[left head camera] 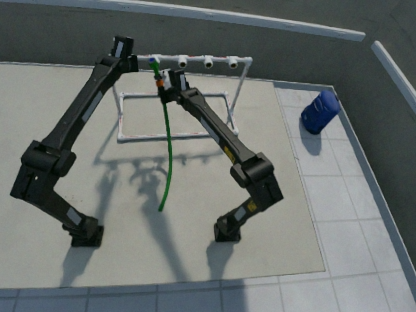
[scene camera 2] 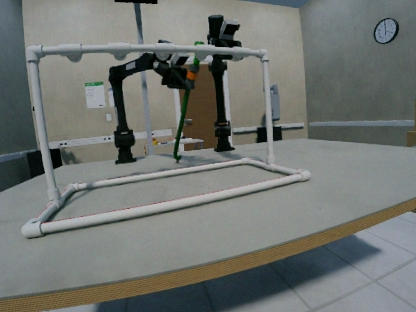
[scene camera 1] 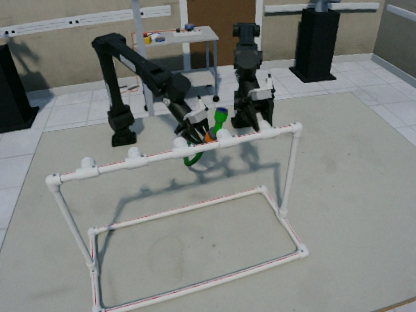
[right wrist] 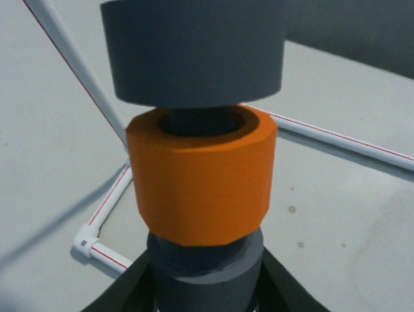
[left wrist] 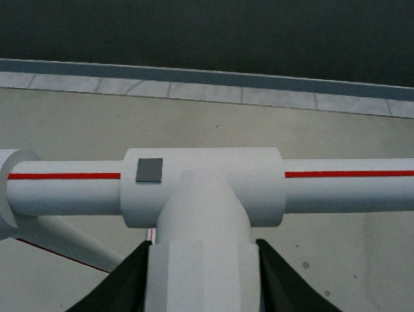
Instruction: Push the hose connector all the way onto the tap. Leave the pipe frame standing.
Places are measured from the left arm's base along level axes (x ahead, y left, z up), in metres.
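Where they show: left gripper, fingertip midpoint: [scene camera 2: 237, 57] [scene camera 1: 265, 132] [left wrist: 204, 252]; right gripper, fingertip midpoint: [left head camera: 160, 92] [scene camera 2: 190, 88] [right wrist: 206, 258]; left arm's base, link origin: [left head camera: 88, 236] [scene camera 2: 224, 150] [scene camera 1: 243, 122]; right arm's base, link origin: [left head camera: 227, 232] [scene camera 2: 126, 162] [scene camera 1: 124, 140].
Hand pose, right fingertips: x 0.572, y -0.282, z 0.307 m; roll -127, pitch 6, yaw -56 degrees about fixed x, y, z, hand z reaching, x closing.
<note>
Things, the pixels of their top centre, and the offset from my right fingertips. "*": a spot on its surface instead.
- end tee outlet, surface spot: [left wrist: 205, 210] * dx +0.091, dy +0.149, dz +0.105 m
- hose connector, top centre: [right wrist: 182, 163] [scene camera 2: 190, 70] [left head camera: 160, 81] dx +0.007, dy +0.002, dz +0.059 m
- green piece, surface spot: [scene camera 1: 220, 117] * dx +0.055, dy +0.027, dz +0.128 m
The pipe frame [left head camera: 177, 136] [scene camera 1: 172, 156] [scene camera 2: 160, 201] [left wrist: 350, 185] stands upright, with several tee outlets along its top bar. Which outlet is the tap, I cannot tell. My left gripper [scene camera 1: 265, 121] [left wrist: 204, 252] is shut on an end tee outlet [left wrist: 205, 210]. My right gripper [scene camera 1: 200, 137] [right wrist: 206, 258] is shut on the grey part of the hose connector [left head camera: 160, 83] [scene camera 1: 209, 136] [scene camera 2: 191, 75] [right wrist: 202, 185], below its orange collar. A green piece [left head camera: 155, 67] [scene camera 1: 220, 117] with a blue end rises above the collar beside the top bar. Whether it touches an outlet is unclear.
The green hose [left head camera: 170, 150] [scene camera 2: 183, 110] hangs down from the connector. The frame's base lies around the area beneath the top bar. A blue barrel [left head camera: 320, 111] stands at the right. A trolley [scene camera 1: 216, 67] stands behind the arms.
</note>
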